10 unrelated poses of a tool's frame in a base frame.
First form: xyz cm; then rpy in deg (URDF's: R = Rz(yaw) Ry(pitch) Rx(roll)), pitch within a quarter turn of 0, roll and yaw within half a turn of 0.
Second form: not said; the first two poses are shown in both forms.
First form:
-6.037, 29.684, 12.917, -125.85, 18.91, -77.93
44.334, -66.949, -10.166, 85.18, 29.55, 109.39
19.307, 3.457, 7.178, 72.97, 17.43, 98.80
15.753, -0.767, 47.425, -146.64, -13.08, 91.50
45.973, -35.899, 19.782, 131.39, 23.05, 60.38
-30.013, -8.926, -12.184, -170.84, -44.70, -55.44
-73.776, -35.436, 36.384, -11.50, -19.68, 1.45
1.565, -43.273, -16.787, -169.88, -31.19, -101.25
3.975, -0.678, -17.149, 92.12, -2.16, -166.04
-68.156, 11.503, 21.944, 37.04, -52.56, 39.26
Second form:
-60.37, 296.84, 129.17, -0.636, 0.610, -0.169, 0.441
443.34, -669.49, -101.66, 0.225, 0.643, 0.481, 0.552
193.07, 34.57, 71.78, 0.290, 0.526, 0.545, 0.586
157.53, -7.67, 474.25, -0.641, -0.705, 0.128, 0.277
459.73, -358.99, 197.82, 0.731, 0.520, 0.045, 0.440
-300.13, -89.26, -121.84, 0.830, -0.402, 0.370, 0.111
-737.76, -354.36, 363.84, -0.097, -0.171, -0.005, 0.980
15.65, -432.73, -167.87, 0.627, -0.727, 0.236, 0.153
39.75, -6.78, -171.49, 0.075, -0.716, -0.687, 0.098
-681.56, 115.03, 219.44, 0.409, -0.300, 0.418, 0.754

